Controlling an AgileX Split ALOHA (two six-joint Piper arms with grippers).
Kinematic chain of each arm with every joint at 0, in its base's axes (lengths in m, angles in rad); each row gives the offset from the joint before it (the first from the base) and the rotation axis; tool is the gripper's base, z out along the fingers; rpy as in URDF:
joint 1: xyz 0 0 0.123 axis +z
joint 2: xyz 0 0 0 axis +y
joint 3: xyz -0.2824 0 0.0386 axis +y
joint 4: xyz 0.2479 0 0.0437 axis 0.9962 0 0.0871
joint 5: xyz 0 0 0 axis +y
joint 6: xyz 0.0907 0 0.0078 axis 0.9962 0 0.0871
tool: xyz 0 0 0 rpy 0 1.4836 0
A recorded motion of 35 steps. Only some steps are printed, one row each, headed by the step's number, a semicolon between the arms.
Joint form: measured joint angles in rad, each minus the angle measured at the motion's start. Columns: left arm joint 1, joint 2, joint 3, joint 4, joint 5, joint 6; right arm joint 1, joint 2, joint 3, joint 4, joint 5, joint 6.
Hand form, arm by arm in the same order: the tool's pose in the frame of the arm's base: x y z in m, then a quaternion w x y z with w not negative. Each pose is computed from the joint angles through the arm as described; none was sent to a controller.
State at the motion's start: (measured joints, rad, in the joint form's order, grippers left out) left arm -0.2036 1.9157 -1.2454 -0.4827 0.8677 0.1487; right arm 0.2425 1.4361 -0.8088 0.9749 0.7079 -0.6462
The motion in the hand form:
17: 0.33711 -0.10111 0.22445 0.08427 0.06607 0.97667 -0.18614; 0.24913 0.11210 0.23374 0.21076 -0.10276 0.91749 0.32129
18: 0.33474 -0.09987 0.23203 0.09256 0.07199 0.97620 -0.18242; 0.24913 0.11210 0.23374 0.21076 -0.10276 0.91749 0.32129
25: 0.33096 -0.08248 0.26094 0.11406 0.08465 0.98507 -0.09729; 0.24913 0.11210 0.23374 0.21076 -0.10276 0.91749 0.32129
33: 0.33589 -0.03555 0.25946 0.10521 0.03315 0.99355 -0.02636; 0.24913 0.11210 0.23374 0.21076 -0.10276 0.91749 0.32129
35: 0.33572 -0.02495 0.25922 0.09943 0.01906 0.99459 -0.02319; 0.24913 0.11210 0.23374 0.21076 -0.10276 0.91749 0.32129
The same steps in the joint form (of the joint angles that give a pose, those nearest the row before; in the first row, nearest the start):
17: 0.0000 -0.1443 -0.0107 0.0562 0.0915 -0.0020; 0.0000 0.0000 0.0000 -0.0022 0.0000 0.0000
18: 0.0000 -0.1654 -0.0133 0.0692 0.0986 -0.0020; 0.0000 0.0000 0.0000 -0.0022 0.0000 0.0000
25: 0.0036 -0.2255 -0.0667 0.2893 0.1684 -0.0989; 0.0000 0.0000 0.0000 -0.0022 0.0000 0.0000
33: 0.1088 -0.2256 -0.0686 0.4377 0.2008 -0.1593; 0.0000 0.0000 0.0000 -0.0022 0.0000 0.0000
35: 0.1395 -0.2255 -0.0686 0.4405 0.2134 -0.1584; 0.0000 0.0000 0.0000 -0.0022 0.0000 0.0000

